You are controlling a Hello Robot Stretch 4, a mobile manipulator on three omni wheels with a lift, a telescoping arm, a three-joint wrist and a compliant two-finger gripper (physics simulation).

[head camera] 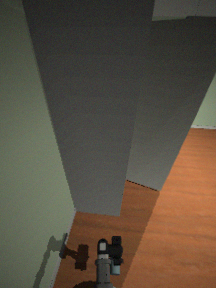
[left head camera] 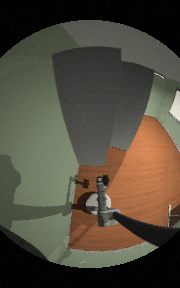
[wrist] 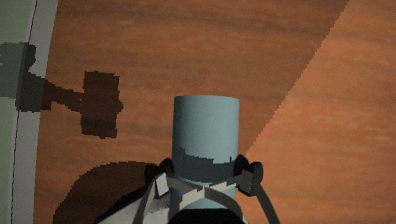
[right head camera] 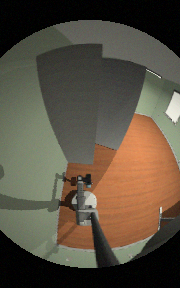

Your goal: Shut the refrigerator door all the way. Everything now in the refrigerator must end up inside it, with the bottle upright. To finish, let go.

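Seen in the pictures: gripper, fingertip midpoint: (wrist: 203,169); robot's base at its link origin: (left head camera: 97,202).
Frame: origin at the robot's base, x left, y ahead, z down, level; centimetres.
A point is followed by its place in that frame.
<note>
The refrigerator shows from outside as two tall grey upright faces. The left face (head camera: 95,110) {x 3.8, y 79.6, z -129.3 cm} (left head camera: 87,105) {x 6.5, y 80.0, z -124.7 cm} (right head camera: 70,105) {x 4.9, y 79.8, z -123.3 cm} stands beside the green wall. The right face (head camera: 167,100) {x -60.9, y 117.6, z -126.8 cm} (left head camera: 131,100) {x -62.0, y 117.1, z -120.8 cm} (right head camera: 119,100) {x -60.8, y 117.6, z -117.1 cm} meets it at an angle and seems to be the door, with a dark line along its bottom edge. The shelves, the contents and the door's opening edge are hidden. My gripper (head camera: 117,260) {x -8.7, y 29.3, z -33.6 cm} (left head camera: 105,181) (right head camera: 89,181) {x -8.7, y 29.3, z -33.6 cm} (wrist: 203,169) {x -8.7, y 29.3, z -33.6 cm} is shut on a light blue cylinder (head camera: 115,269) {x -8.5, y 24.7, z -38.2 cm} (wrist: 206,130) {x -9.1, y 33.8, z -38.2 cm}, above the floor and in front of the faces. No bottle can be made out.
The green wall (head camera: 25,150) {x 38.6, y 57.5, z -116.0 cm} (left head camera: 30,125) {x 40.9, y 42.4, z -133.7 cm} (right head camera: 22,120) {x 39.4, y 52.3, z -130.4 cm} runs close along the left. Wooden floor (head camera: 185,215) {x -105.6, y 73.4, z 2.8 cm} (left head camera: 145,175) {x -115.7, y 34.0, z 2.8 cm} (right head camera: 135,170) {x -119.8, y 47.3, z 2.8 cm} extends to the right. A metal leg frame (left head camera: 170,215) (right head camera: 160,217) stands at the right edge. Shadows of the arm fall on the wall and floor.
</note>
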